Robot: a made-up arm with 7 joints. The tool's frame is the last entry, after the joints.
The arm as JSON. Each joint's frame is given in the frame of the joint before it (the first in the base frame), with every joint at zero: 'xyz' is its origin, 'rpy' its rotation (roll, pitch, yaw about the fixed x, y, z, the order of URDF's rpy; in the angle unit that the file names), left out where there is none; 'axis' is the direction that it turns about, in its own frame. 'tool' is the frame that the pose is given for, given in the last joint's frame.
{
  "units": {
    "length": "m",
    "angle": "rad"
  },
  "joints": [
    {
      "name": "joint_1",
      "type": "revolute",
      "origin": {
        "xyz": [
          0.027,
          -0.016,
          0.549
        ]
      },
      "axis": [
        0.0,
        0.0,
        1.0
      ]
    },
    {
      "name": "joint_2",
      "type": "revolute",
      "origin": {
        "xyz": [
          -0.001,
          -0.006,
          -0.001
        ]
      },
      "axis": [
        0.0,
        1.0,
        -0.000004
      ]
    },
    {
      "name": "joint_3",
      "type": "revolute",
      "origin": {
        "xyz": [
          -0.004,
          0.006,
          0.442
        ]
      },
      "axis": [
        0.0,
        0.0,
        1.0
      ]
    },
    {
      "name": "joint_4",
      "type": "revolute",
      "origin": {
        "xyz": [
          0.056,
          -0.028,
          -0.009
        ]
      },
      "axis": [
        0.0,
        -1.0,
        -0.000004
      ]
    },
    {
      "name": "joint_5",
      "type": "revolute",
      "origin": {
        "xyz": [
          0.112,
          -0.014,
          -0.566
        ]
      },
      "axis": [
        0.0,
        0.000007,
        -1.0
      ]
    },
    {
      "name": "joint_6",
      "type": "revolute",
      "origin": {
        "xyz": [
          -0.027,
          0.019,
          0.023
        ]
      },
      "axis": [
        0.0,
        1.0,
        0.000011
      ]
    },
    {
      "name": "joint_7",
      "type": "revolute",
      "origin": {
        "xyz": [
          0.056,
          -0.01,
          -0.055
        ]
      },
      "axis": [
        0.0,
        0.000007,
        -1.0
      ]
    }
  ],
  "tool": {
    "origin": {
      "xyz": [
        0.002,
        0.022,
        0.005
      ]
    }
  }
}
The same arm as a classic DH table. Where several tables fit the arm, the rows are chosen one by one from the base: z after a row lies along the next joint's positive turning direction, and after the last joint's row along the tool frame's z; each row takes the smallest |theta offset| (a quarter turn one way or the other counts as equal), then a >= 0, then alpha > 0; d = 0 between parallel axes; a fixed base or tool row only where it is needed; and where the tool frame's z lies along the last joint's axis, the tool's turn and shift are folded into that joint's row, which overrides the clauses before.
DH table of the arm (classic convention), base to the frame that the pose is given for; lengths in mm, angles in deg. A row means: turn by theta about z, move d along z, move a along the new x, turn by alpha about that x. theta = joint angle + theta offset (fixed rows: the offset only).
base (fixed): theta0 -30.65, d 0.0, a 31.4, alpha 0.00
joint_1: theta0 30.65, d 548.0, a -1.0, alpha -90.00
joint_2: theta0 0.00, d 0.0, a -4.0, alpha 90.00
joint_3: theta0 0.00, d 433.0, a 56.0, alpha 90.00
joint_4: theta0 0.00, d 42.0, a 112.0, alpha 90.00
joint_5: theta0 0.00, d 543.0, a -27.0, alpha 90.00
joint_6: theta0 0.00, d 9.0, a 56.0, alpha -90.00
joint_7: theta0 -84.81, d 0.0, a 22.1, alpha 180.00
tool (fixed): theta0 -84.81, d -50.0, a 0.0, alpha 0.00

